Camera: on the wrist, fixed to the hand. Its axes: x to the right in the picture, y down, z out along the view.
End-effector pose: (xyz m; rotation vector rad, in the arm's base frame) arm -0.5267 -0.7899 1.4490 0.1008 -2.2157 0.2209
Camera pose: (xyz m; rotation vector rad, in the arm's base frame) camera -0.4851 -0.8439 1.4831 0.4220 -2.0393 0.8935
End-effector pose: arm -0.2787 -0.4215 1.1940 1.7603 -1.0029 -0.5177
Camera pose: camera -0.2225 -0.3896 1.1537 2.2939 -1.2228 -0.1717
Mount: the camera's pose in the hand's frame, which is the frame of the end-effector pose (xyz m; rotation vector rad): 0.0014 -0.0634 -0.0422 0.6163 0.0378 0.0045
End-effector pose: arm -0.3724 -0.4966 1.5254 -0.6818 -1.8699 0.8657
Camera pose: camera -0.3407 -0.5216 1.5900 -0.3120 -1.4478 1.3370
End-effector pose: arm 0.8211 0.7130 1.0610 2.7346 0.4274 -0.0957
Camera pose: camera 0.8034 0.7851 1.0779 -2.8670 -0.3957 0.1749
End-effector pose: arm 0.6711 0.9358 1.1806 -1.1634 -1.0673 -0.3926
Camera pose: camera 0.6450 0.8737 1.2162 -0.6055 -1.0502 -0.0652
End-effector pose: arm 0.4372 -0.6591 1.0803 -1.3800 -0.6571 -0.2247
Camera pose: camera 0.4182 -0.7118 1.1319 -0.7833 -0.6235 -0.0348
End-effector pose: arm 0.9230 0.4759 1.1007 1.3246 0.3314 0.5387
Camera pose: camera 0.9137 0.5020 1.0297 1.9097 0.5539 0.4823
